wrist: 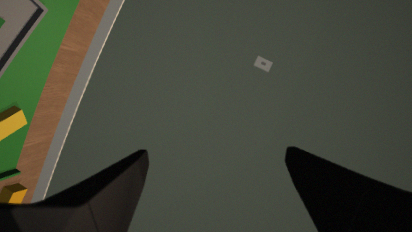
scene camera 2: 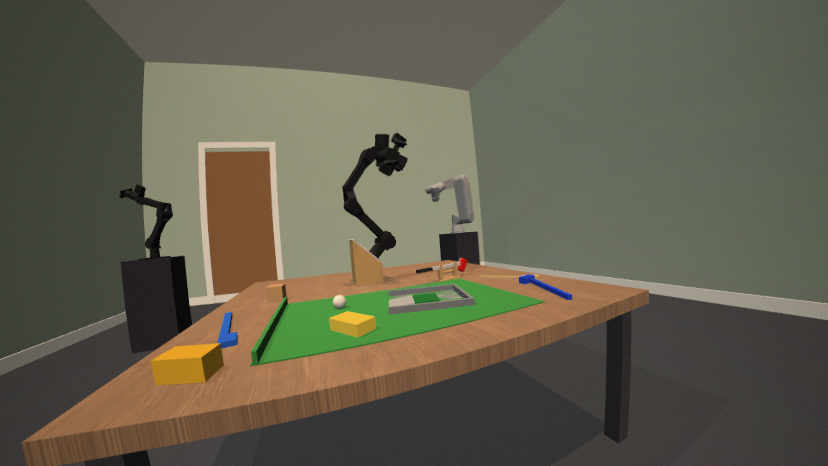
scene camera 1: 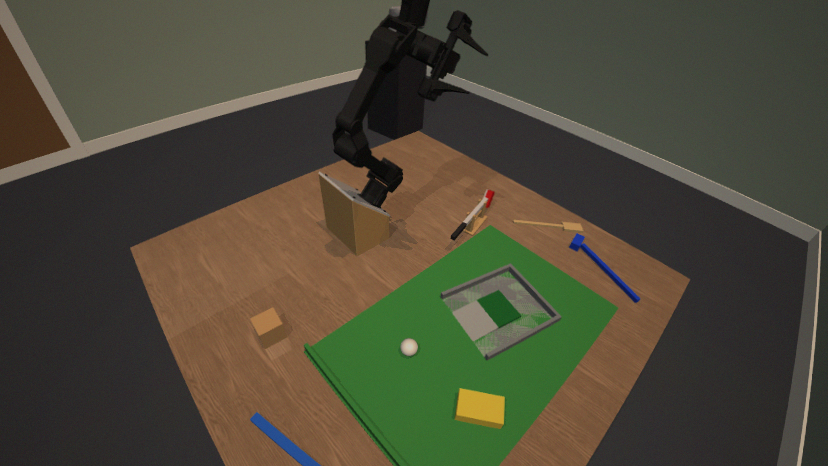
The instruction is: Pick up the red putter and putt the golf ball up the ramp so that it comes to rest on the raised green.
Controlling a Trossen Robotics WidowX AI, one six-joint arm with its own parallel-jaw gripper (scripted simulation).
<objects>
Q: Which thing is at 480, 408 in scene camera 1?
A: A yellow block.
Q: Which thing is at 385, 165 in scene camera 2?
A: My gripper.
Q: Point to a wooden cube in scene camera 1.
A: At 267, 325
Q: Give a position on a green mat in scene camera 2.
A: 304, 330
</objects>
